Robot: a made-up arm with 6 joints.
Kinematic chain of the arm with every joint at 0, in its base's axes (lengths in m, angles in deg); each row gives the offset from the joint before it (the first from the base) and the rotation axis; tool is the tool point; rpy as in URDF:
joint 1: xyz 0 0 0.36 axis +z
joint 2: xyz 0 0 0 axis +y
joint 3: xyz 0.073 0 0.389 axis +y
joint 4: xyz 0.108 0 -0.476 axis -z
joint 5: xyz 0 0 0 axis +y
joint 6: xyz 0.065 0 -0.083 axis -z
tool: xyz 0 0 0 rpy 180 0 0
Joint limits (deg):
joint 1: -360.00..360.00
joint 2: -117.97..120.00
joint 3: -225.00..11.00
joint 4: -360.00..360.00
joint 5: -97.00..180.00
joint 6: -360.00..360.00
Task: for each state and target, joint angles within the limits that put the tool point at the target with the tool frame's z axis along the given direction. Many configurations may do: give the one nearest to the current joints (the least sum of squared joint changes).
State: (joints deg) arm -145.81 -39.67 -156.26 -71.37 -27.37 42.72
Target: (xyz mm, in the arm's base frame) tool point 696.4 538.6 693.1 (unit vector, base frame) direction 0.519 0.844 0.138
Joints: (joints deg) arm -140.37 -60.04 -193.15 -113.57 20.36 42.72
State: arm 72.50 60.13 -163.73 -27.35 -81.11 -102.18
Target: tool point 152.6 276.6 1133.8 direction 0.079 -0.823 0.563
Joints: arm 67.08 21.67 -164.35 23.16 -89.62 -102.18
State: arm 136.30 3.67 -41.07 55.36 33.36 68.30
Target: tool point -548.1 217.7 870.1 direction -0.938 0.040 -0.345
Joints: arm 159.76 -9.41 -79.56 41.10 25.88 68.30
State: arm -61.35 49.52 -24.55 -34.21 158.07 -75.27
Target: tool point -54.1 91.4 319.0 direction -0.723 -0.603 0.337
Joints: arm -106.93 89.84 8.88 -48.76 136.66 -75.27
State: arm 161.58 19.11 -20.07 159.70 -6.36 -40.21
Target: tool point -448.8 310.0 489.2 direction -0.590 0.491 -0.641
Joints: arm 153.15 -2.55 -50.71 111.07 -10.59 -40.21
